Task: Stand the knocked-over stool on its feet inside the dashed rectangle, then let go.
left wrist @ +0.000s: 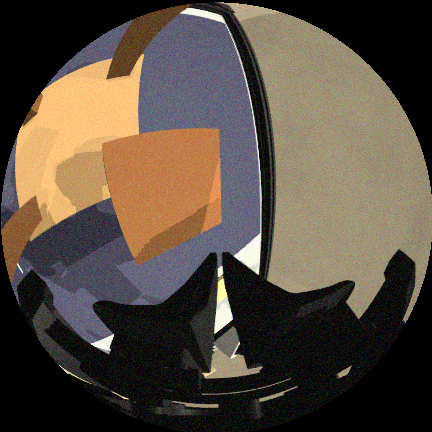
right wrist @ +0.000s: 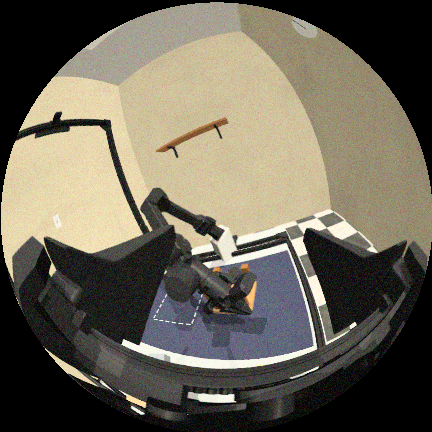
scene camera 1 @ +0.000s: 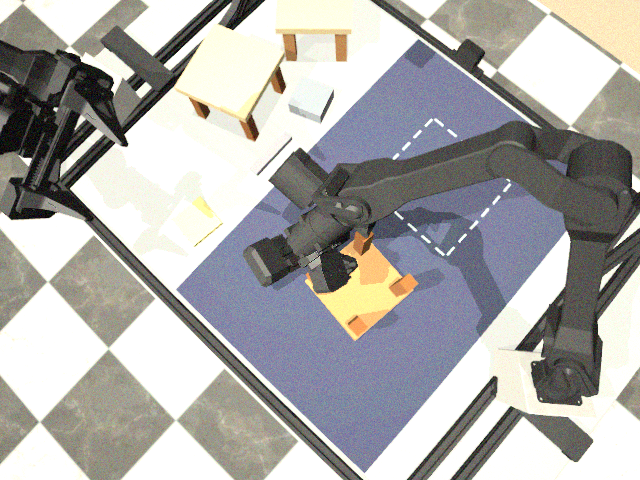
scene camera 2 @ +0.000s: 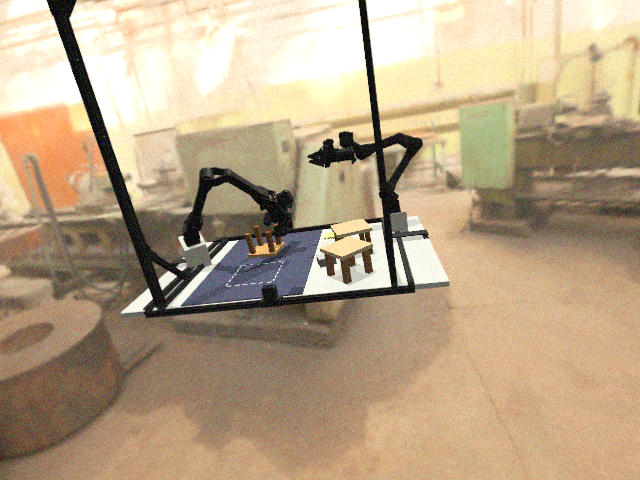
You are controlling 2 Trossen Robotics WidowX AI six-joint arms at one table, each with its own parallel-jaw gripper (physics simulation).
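Where they show: left gripper, fingertip midpoint: (left wrist: 218, 257) (right wrist: 250, 313) (scene camera 2: 291, 227); right gripper, fingertip midpoint: (right wrist: 243, 233) (scene camera 1: 107, 183) (scene camera 2: 308, 159); left arm's base at its link origin: (right wrist: 218, 233) (scene camera 1: 555, 383) (scene camera 2: 192, 240); right arm's base at its link origin: (left wrist: 238, 346) (scene camera 2: 393, 214).
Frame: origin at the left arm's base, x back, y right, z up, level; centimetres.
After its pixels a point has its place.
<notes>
The stool (scene camera 1: 346, 307) @[z -11.0, x -31.9, y 9.1 cm] (scene camera 2: 265, 251) @[z -11.0, x -28.1, y 16.6 cm] (left wrist: 100, 100) @[z -11.0, x -31.5, y 9.6 cm] lies upside down on the blue mat, seat down and legs up, outside the dashed rectangle (scene camera 1: 446, 254) (scene camera 2: 226, 285) (right wrist: 191, 324). My left gripper (scene camera 1: 341, 268) (left wrist: 218, 257) @[z -4.6, x -44.4, y 14.8 cm] is over the stool, fingers nearly together and empty. One stool leg (left wrist: 165, 185) stands large in front of the fingers in the left wrist view, not between them. In scene camera 1 the left gripper hides the leg at the seat's left corner. My right gripper (scene camera 1: 107, 181) @[z 25.9, x -58.5, y 17.5 cm] (scene camera 2: 310, 157) @[z 25.9, x -58.5, y 17.5 cm] (right wrist: 243, 233) @[z 25.9, x -58.5, y 17.5 cm] is open and empty, high and away from the stool.
Two upright stools (scene camera 1: 232, 72) @[z -1.3, x -55.7, y 47.9 cm] (scene camera 1: 313, 18) @[z -1.6, x -42.4, y 60.2 cm] stand on the white table part. A pale blue block (scene camera 1: 311, 98) @[z -9.5, x -42.0, y 48.3 cm], a grey bar (scene camera 1: 273, 153) @[z -11.4, x -48.4, y 37.1 cm] and a yellow block (scene camera 1: 196, 223) @[z -12.0, x -61.6, y 22.1 cm] lie near the mat's edge. The left arm crosses above the dashed rectangle in scene camera 1.
</notes>
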